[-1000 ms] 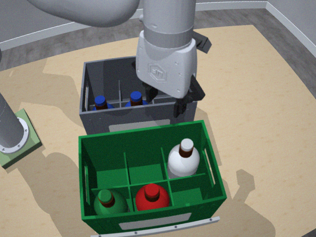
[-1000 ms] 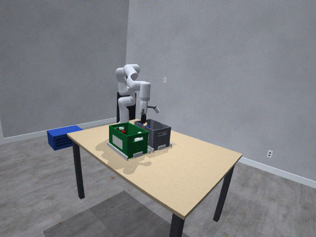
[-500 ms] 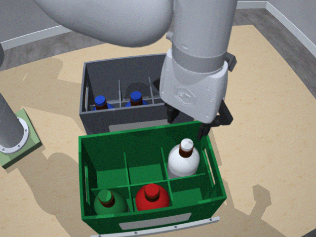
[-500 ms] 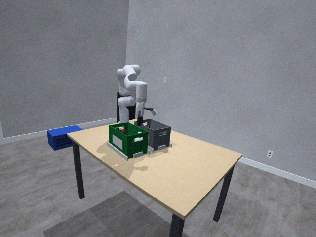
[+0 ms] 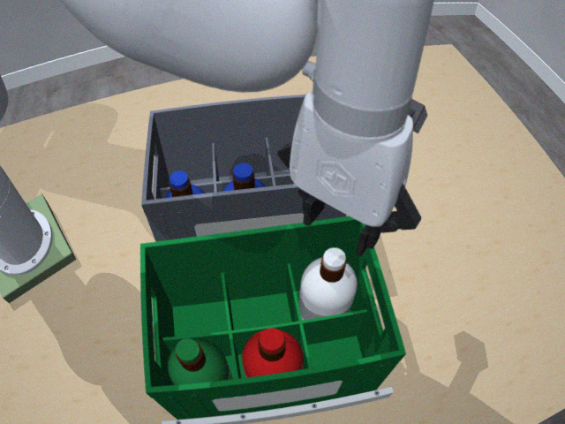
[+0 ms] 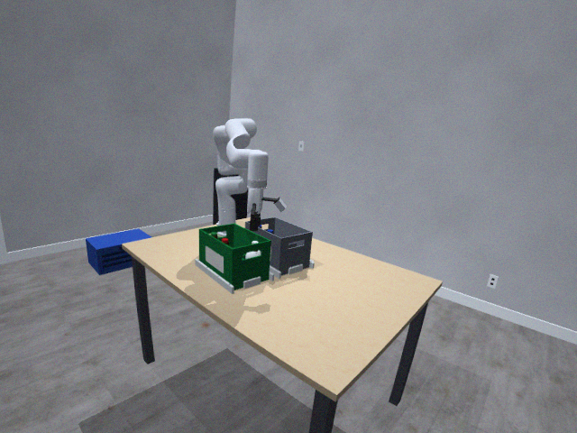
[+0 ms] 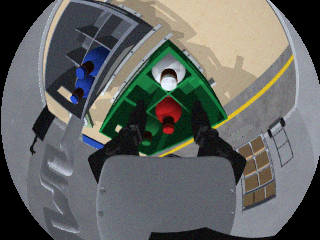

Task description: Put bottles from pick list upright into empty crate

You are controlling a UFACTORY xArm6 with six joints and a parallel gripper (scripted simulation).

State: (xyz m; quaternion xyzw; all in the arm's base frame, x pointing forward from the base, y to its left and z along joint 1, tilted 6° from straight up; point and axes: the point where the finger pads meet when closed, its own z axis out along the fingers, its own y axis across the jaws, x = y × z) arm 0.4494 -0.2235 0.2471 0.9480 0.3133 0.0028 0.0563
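Right now my hand is 15 cm above the white-label bottle. The rest, counted from my hand: red-label bottle: 15 cm below, 10 cm behind, 7 cm to the right; then green crate: 15 cm below, 9 cm behind, 3 cm to the right; then green bottle: 19 cm behind, 15 cm below, 6 cm to the right.
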